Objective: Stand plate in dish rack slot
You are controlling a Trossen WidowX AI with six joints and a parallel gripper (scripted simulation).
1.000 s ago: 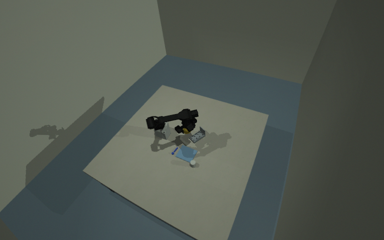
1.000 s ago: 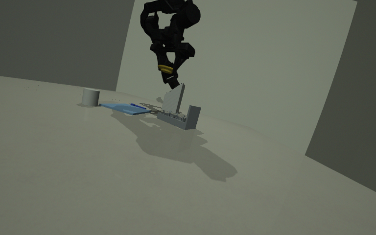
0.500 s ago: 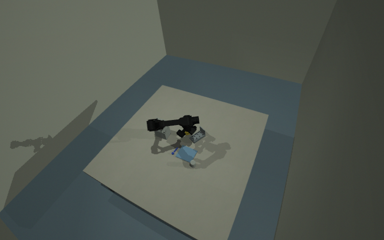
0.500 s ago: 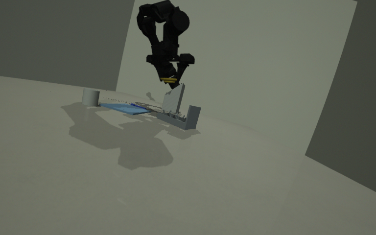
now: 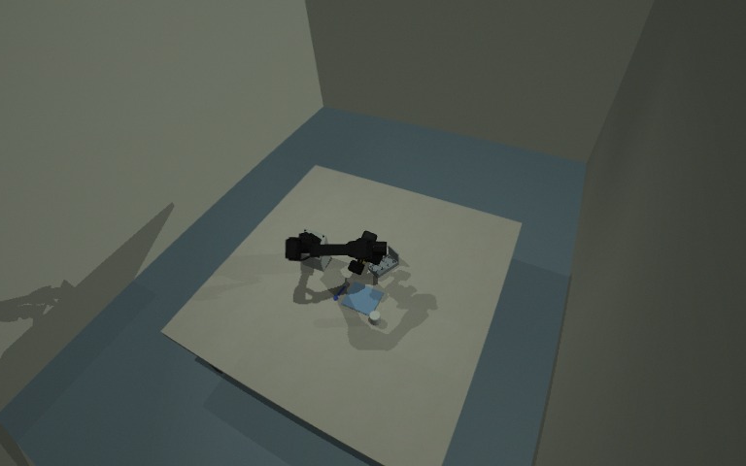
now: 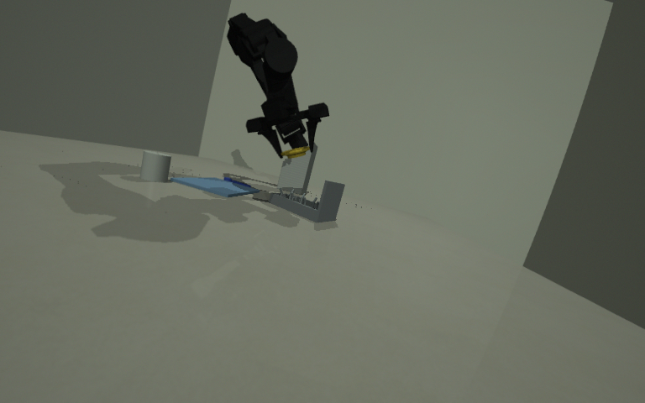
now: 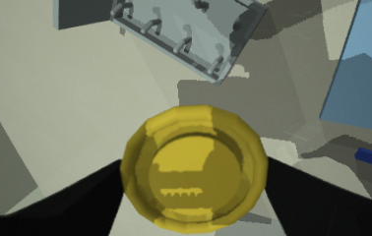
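Right now my gripper tip is 90 mm above the grey dish rack, 60 mm to the right of it and 60 mm short of it. Also, from my gripper tip: blue mat: 130 mm to the right, 110 mm below, 80 mm ahead; yellow plate: 10 mm above; blue spoon: 170 mm to the right, 110 mm below, 30 mm behind.
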